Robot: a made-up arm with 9 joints.
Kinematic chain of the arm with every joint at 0, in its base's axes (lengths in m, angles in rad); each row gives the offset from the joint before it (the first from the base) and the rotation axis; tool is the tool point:
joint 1: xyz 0 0 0.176 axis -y
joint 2: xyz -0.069 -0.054 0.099 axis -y
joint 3: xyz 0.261 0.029 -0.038 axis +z
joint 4: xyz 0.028 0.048 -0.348 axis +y
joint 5: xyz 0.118 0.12 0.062 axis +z
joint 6: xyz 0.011 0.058 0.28 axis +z
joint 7: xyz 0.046 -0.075 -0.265 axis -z
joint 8: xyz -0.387 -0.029 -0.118 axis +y
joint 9: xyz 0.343 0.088 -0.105 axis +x
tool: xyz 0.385 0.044 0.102
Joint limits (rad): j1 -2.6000..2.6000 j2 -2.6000..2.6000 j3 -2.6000..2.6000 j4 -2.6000..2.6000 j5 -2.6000..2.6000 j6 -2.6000..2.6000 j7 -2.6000..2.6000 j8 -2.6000..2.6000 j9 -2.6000..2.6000
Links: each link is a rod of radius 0.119 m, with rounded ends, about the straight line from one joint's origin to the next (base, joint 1, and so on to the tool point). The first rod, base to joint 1, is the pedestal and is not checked.
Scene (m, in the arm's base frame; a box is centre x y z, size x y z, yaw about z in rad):
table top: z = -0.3
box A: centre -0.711 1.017 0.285 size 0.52 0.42 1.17 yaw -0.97
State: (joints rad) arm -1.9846 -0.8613 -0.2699 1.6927 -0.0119 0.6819 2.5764 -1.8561 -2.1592
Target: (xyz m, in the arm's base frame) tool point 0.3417 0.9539 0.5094
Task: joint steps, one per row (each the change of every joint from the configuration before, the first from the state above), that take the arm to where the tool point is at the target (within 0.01 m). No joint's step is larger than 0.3 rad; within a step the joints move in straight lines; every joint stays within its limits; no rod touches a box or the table.
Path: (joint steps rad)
1: -0.0357 -0.1148 0.1959 0.2268 0.0329 -0.0476 -0.0121 -0.1860 0.1451
2: -0.0358 -0.1147 0.1959 0.2269 0.0330 -0.0476 -0.0120 -0.1859 0.1451
3: -0.0357 -0.1148 0.1959 0.2268 0.0329 -0.0476 -0.0121 -0.1860 0.1451
4: -0.0358 -0.1147 0.1959 0.2268 0.0329 -0.0477 -0.0120 -0.1860 0.1450
5: -0.0277 0.0602 0.1601 -0.2756 0.0387 0.1126 -0.0616 0.1377 -0.1462
6: -0.0277 0.0602 0.1602 -0.2756 0.0386 0.1127 -0.0615 0.1376 -0.1463
7: -0.0277 0.0602 0.1601 -0.2756 0.0387 0.1126 -0.0616 0.1377 -0.1462
8: -0.0277 0.0602 0.1601 -0.2756 0.0386 0.1126 -0.0615 0.1377 -0.1463

